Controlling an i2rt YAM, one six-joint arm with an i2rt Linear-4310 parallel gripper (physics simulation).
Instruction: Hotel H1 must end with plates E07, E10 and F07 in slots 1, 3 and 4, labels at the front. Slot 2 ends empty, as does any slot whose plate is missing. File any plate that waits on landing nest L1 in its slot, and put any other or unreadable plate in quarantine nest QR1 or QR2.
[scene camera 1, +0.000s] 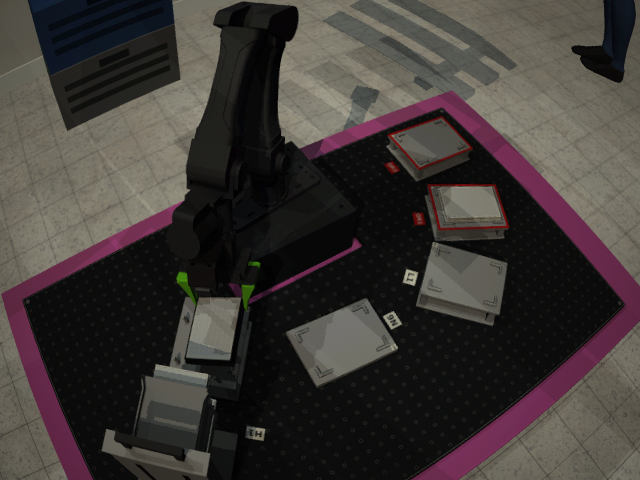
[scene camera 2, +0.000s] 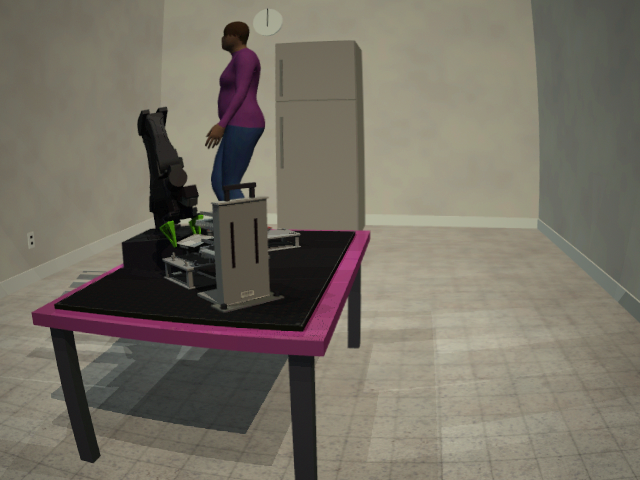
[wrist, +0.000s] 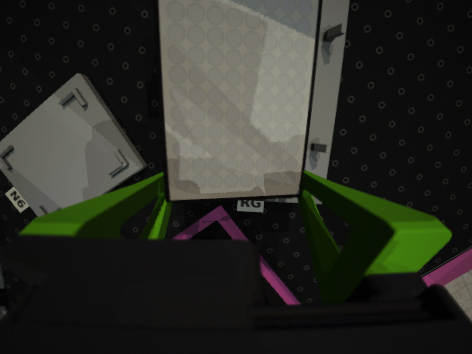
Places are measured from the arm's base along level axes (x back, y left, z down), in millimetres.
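Pixels of known places: gripper, fingertip midpoint: (scene camera 1: 221, 306) (wrist: 235, 177); arm's base, link origin: (scene camera 1: 269, 197).
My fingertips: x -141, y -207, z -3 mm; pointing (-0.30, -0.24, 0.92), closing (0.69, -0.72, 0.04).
Observation:
For each thing: its top centre in the pictures, then the offset to it from my fingertips. "spot": a spot on its surface instead.
- pale well plate, top centre: (wrist: 238, 81) (scene camera 1: 213, 324) (scene camera 2: 195, 236) dy -38, dx -36, dz -32 mm
- nest RG, top centre: (wrist: 264, 100) (scene camera 1: 207, 337) (scene camera 2: 191, 254) dy -50, dx -24, dz +20 mm
- Landing nest L1, top centre: (scene camera 1: 467, 275) (scene camera 2: 272, 231) dy +402, dx -209, dz +40 mm
- pale plate, top centre: (scene camera 1: 470, 201) dy +546, dx -90, dz +41 mm
- quarantine nest QR1, surface spot: (scene camera 1: 467, 235) spot: dy +512, dx -127, dz +91 mm
- Quarantine nest QR2, top centre: (scene camera 1: 431, 139) dy +621, dx +91, dz +50 mm
- Flat nest N6, top centre: (wrist: 56, 160) (scene camera 1: 342, 339) dy +150, dx -144, dz +78 mm
- raised dark handle, surface spot: (scene camera 1: 149, 445) (scene camera 2: 240, 184) spot: dy -245, dx -213, dz -198 mm
My gripper (scene camera 1: 220, 303) (scene camera 2: 184, 240) (wrist: 235, 177) is shut on a pale well plate (scene camera 1: 212, 328) (scene camera 2: 193, 241) (wrist: 235, 100), with the green fingers on its long sides near one end. The plate is level, a little above the nest RG (scene camera 1: 178, 330) (scene camera 2: 178, 263) (wrist: 327, 95); its label does not show. Hotel H1 (scene camera 1: 199, 465) (scene camera 2: 242, 258) stands beyond that nest; its slot contents cannot be made out. Landing nest L1 (scene camera 1: 465, 273) is empty. Another pale plate (scene camera 1: 470, 201) lies on quarantine nest QR1 (scene camera 1: 467, 235). Quarantine nest QR2 (scene camera 1: 430, 143) is empty.
Flat nest N6 (scene camera 1: 341, 341) (wrist: 65, 155) is empty and lies between RG and L1. The arm's black base (scene camera 1: 310, 222) stands behind RG. H1 has a raised dark handle (scene camera 1: 149, 445) (scene camera 2: 240, 186) on top. A person (scene camera 2: 241, 87) stands behind the table.

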